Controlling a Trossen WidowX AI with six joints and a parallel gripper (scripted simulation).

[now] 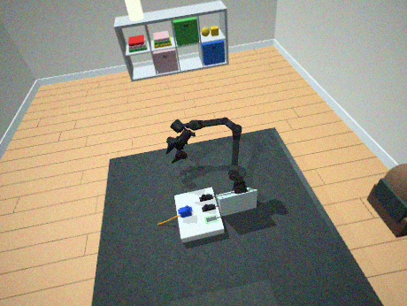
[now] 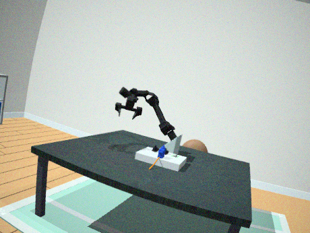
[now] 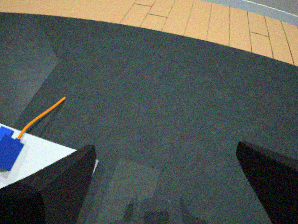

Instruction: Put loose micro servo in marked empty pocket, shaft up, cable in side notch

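Right now the white deck is 28 cm to the left of my gripper tip, 23 cm below it and 4 cm behind it.
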